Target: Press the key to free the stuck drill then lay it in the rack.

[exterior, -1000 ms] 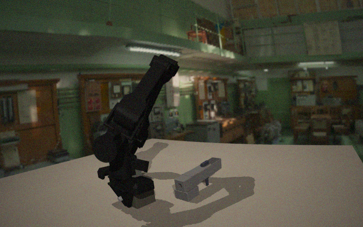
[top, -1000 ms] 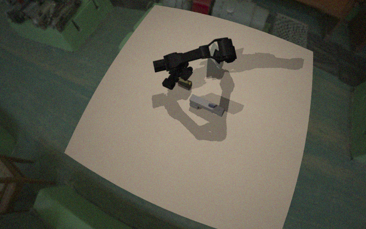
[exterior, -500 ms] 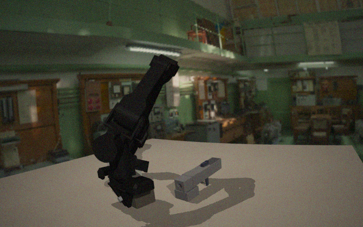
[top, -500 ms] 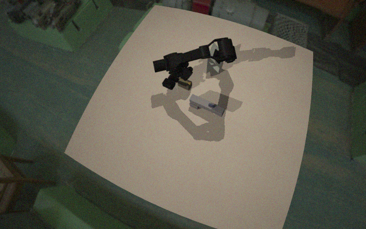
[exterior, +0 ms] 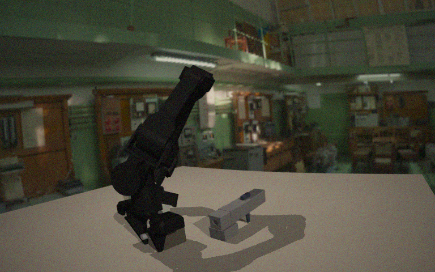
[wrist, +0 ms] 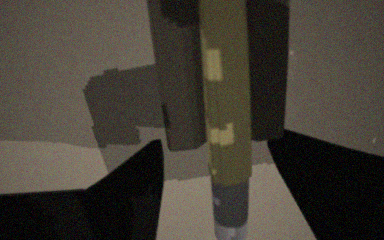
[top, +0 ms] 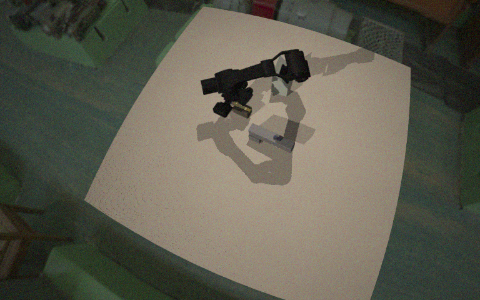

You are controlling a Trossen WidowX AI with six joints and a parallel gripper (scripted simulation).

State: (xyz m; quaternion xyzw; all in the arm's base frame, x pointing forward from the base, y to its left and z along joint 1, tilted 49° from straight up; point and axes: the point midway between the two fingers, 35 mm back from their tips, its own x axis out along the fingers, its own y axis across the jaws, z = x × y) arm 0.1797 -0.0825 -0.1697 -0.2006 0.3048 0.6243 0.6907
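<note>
Now: the drill 4 cm to the left of my gripper tip, 4 cm above it and 1 cm ahead of it. Also, from my gripper tip: dark rack 5 cm to the left, 1 cm ahead, 1 cm above; blue key 23 cm to the left, 12 cm ahead, 5 cm above; grey holder block 20 cm to the left, 11 cm ahead, 4 cm above.
</note>
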